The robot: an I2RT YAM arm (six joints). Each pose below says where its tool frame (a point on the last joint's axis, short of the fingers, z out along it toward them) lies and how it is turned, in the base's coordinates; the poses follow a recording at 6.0 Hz.
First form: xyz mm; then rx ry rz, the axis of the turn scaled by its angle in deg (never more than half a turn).
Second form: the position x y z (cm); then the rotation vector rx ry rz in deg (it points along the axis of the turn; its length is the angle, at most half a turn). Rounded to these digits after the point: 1 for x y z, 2 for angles.
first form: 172 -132 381 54.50 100.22 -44.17
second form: 17.2 -13.2 38.1 54.50 100.22 -44.17
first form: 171 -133 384 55.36 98.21 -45.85
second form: 17.1 -13.3 38.4 55.36 98.21 -45.85
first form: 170 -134 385 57.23 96.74 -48.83
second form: 17.0 -13.4 38.5 57.23 96.74 -48.83
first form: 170 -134 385 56.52 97.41 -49.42
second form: 17.0 -13.4 38.5 56.52 97.41 -49.42
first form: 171 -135 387 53.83 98.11 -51.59
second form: 17.1 -13.5 38.7 53.83 98.11 -51.59
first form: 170 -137 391 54.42 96.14 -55.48
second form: 17.0 -13.7 39.1 54.42 96.14 -55.48
